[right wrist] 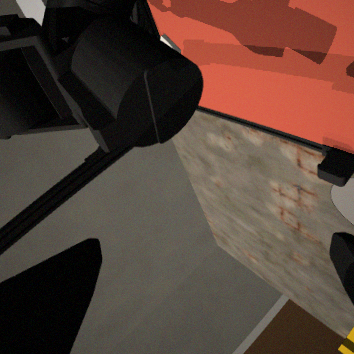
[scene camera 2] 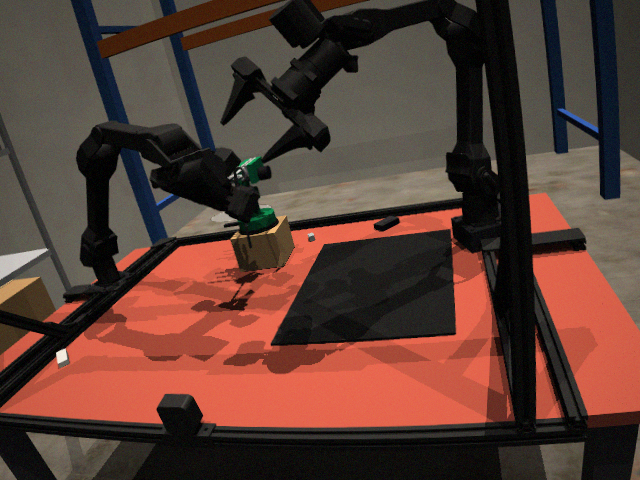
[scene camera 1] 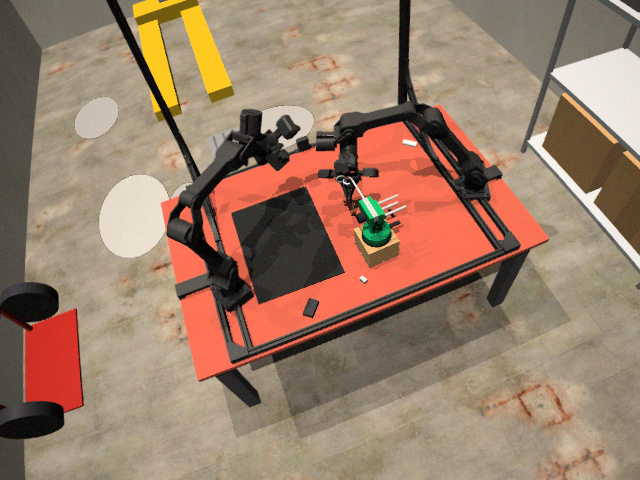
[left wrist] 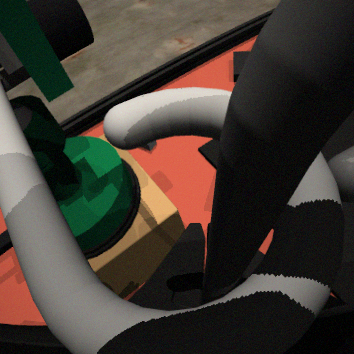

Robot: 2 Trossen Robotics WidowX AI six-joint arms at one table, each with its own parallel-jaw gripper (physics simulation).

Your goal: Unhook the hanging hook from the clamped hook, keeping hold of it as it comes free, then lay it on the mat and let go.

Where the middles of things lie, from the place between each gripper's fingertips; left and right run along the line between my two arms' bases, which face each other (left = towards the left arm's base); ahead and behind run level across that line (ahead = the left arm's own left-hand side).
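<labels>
Hanging hook point(left wrist: 284, 106), from my right hand: 170 mm ahead, 90 mm to the left, 150 mm below. From the same right hand, the black mat point(scene camera 2: 395, 287) is 140 mm to the right, 130 mm ahead and 320 mm below; the wooden block point(scene camera 2: 272, 248) is 300 mm ahead, 130 mm to the left and 280 mm below.
Relative to the hanging hook, my left hand is 2 cm past it and 1 cm below it. Counted from my left hand, the black mat is 7 cm behind, 23 cm to the right and 16 cm below, and the wooden block is 11 cm ahead, 4 cm to the left and 12 cm below.
</labels>
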